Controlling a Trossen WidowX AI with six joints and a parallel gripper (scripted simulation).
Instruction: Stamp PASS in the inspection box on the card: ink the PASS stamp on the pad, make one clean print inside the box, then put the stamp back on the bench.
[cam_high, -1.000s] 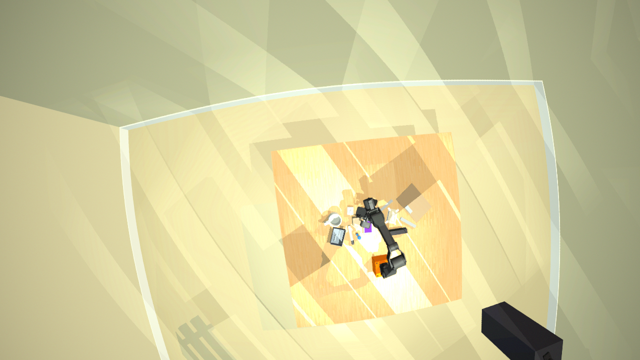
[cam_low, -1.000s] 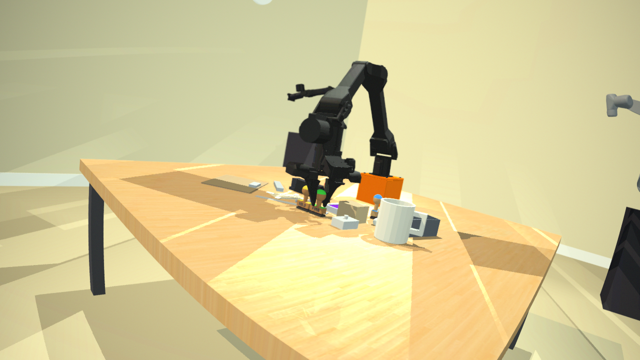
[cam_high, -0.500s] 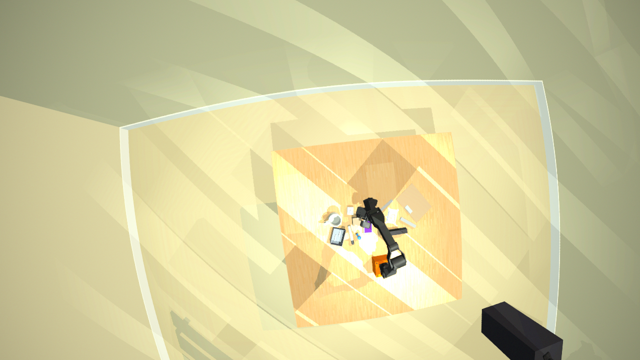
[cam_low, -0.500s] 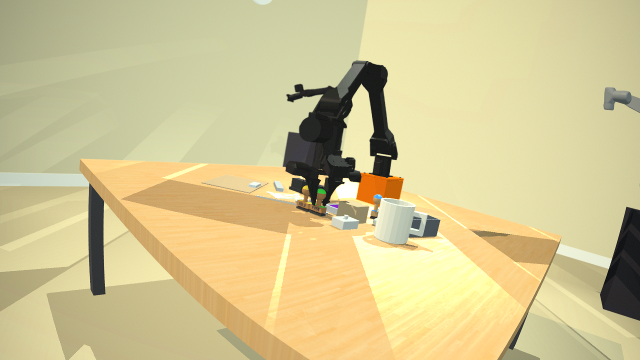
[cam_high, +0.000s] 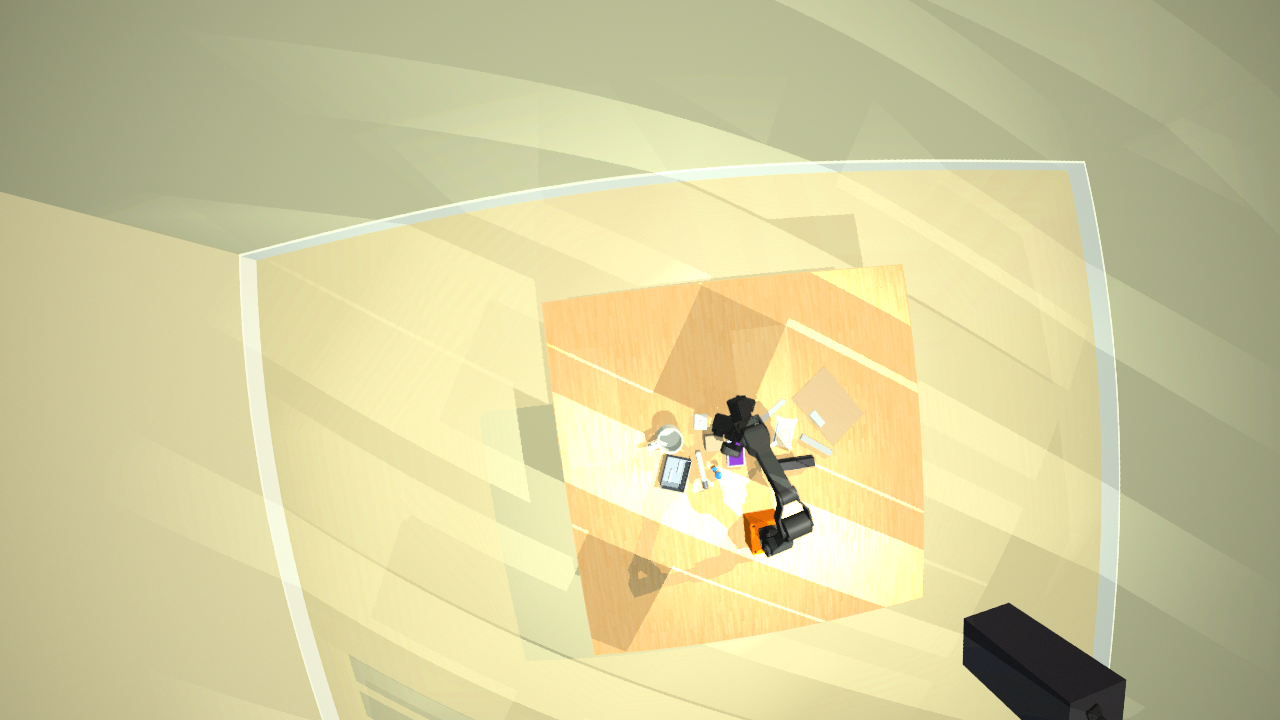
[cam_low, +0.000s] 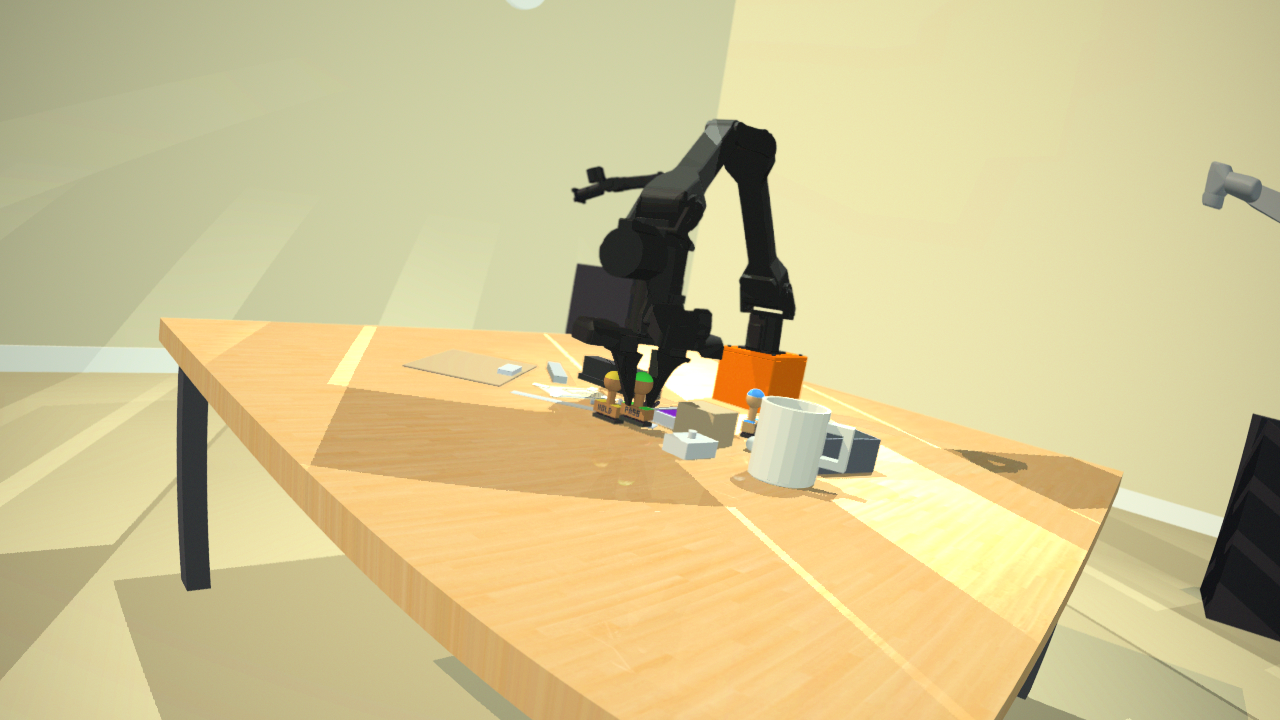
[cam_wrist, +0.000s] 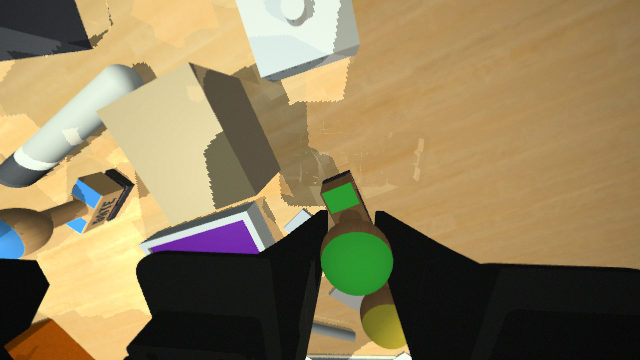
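The yellow-knobbed stamp is 50 mm to the right of my gripper tip and 10 mm below it. From my gripper tip the other things lie so: beige box (60 mm behind, 70 mm to the left, 10 mm below); purple ink pad (110 mm behind, 30 mm below); green-knobbed PASS stamp (right at my gripper tip).
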